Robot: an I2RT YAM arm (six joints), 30 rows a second.
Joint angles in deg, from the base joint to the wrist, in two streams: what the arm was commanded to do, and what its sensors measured. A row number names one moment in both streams.
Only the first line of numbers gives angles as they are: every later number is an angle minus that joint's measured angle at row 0.
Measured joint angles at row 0:
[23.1, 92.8, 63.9, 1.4, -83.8, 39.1]
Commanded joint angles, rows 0 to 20:
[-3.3, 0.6, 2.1, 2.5, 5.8, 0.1]
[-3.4, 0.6, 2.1, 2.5, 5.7, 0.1]
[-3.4, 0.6, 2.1, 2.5, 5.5, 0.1]
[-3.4, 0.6, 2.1, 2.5, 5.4, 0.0]
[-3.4, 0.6, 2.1, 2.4, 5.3, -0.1]
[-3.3, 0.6, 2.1, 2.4, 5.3, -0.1]
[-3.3, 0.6, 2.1, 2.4, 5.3, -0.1]
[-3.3, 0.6, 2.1, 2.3, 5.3, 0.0]
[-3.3, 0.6, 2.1, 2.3, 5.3, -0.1]
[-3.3, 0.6, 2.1, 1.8, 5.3, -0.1]
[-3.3, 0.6, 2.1, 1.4, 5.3, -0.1]
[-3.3, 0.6, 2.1, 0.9, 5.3, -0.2]
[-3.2, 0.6, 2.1, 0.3, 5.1, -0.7]
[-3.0, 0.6, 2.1, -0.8, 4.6, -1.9]
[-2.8, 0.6, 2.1, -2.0, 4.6, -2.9]
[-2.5, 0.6, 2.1, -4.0, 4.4, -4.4]
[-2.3, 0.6, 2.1, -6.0, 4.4, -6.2]
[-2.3, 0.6, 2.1, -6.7, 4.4, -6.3]
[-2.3, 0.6, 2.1, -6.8, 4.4, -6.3]
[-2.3, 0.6, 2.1, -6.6, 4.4, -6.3]
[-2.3, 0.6, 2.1, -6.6, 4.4, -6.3]
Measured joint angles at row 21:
[-1.1, 0.0, 0.3, -6.9, 1.2, -4.2]
